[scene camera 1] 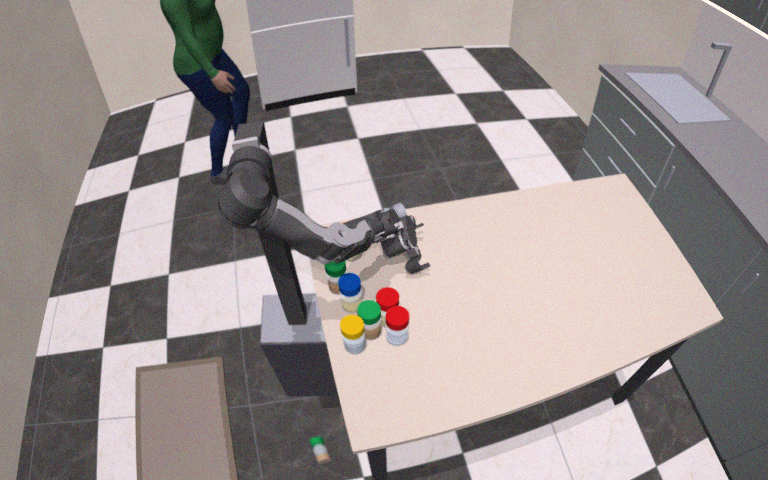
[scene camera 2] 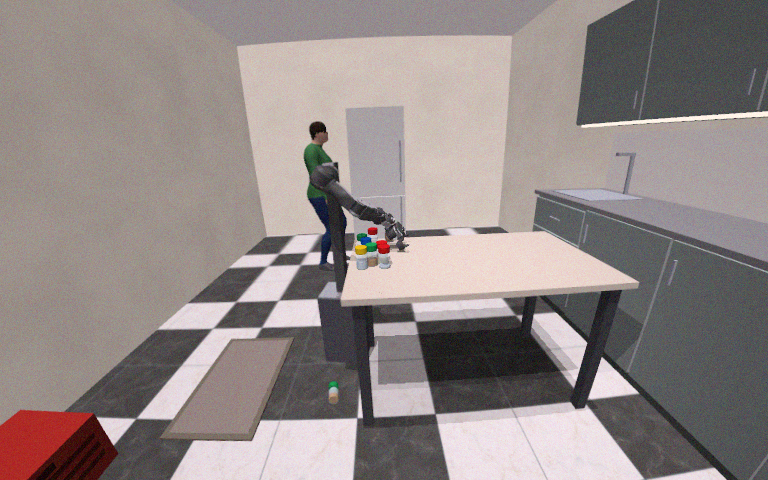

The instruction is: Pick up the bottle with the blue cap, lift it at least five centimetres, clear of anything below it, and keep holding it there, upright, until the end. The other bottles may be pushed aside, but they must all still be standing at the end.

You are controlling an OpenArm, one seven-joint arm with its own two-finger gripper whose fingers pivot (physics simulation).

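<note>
The blue-capped bottle (scene camera 1: 349, 284) (scene camera 2: 365, 241) stands upright near the table's left edge. A green-capped bottle (scene camera 1: 335, 267) (scene camera 2: 361, 237) stands behind it. In front stand another green-capped bottle (scene camera 1: 369, 312) (scene camera 2: 370, 247) and a yellow-capped one (scene camera 1: 352, 327) (scene camera 2: 361, 249). Two red-capped bottles (scene camera 1: 387, 298) (scene camera 1: 397, 318) stand to the right. Another red-capped bottle (scene camera 2: 372, 231) stands at the back, mostly hidden by the arm in scene camera 1. My gripper (scene camera 1: 423, 245) (scene camera 2: 405, 239) is open and empty, low over the table, behind and right of the blue-capped bottle.
A green-capped bottle (scene camera 1: 319, 448) (scene camera 2: 333, 392) is off the table, tipped over at the floor on the near left. The arm reaches over the back left corner of the table (scene camera 1: 538, 271) (scene camera 2: 498, 266). A person (scene camera 1: 201, 45) (scene camera 2: 318, 164) stands behind the arm.
</note>
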